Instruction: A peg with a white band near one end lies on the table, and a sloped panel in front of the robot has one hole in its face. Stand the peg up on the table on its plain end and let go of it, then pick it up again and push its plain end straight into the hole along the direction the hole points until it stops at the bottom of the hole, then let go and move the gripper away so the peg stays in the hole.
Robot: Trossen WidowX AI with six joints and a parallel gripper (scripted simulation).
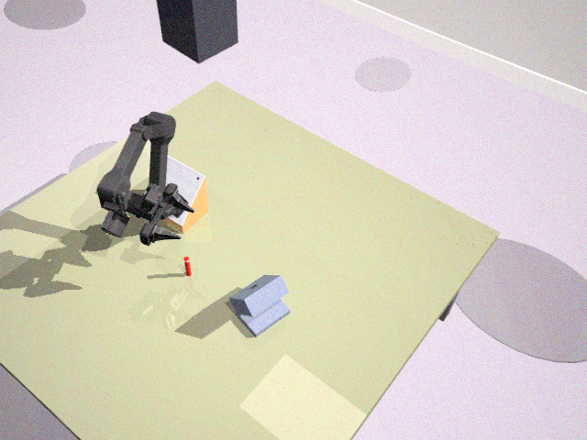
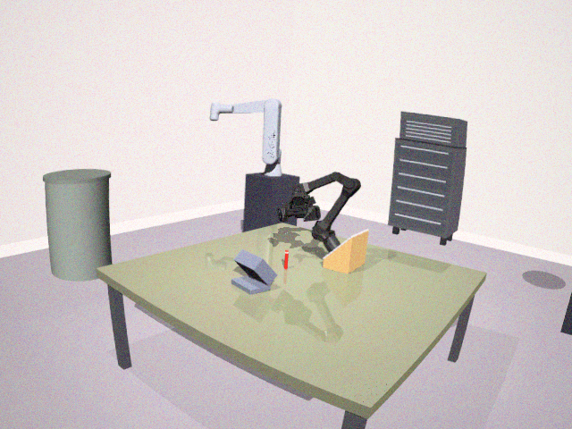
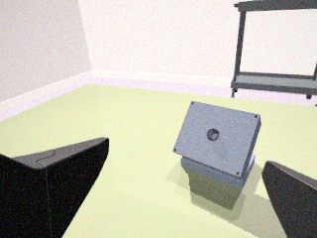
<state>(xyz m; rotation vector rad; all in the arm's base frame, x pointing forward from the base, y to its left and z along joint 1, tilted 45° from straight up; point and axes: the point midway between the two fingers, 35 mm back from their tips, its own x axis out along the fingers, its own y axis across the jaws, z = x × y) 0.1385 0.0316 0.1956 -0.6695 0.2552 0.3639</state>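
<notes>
My gripper tip is 2 cm to the left of the red peg and 16 cm above it. Round my gripper tip: blue-grey sloped panel (24 cm ahead, 4 cm to the left, 14 cm below).
</notes>
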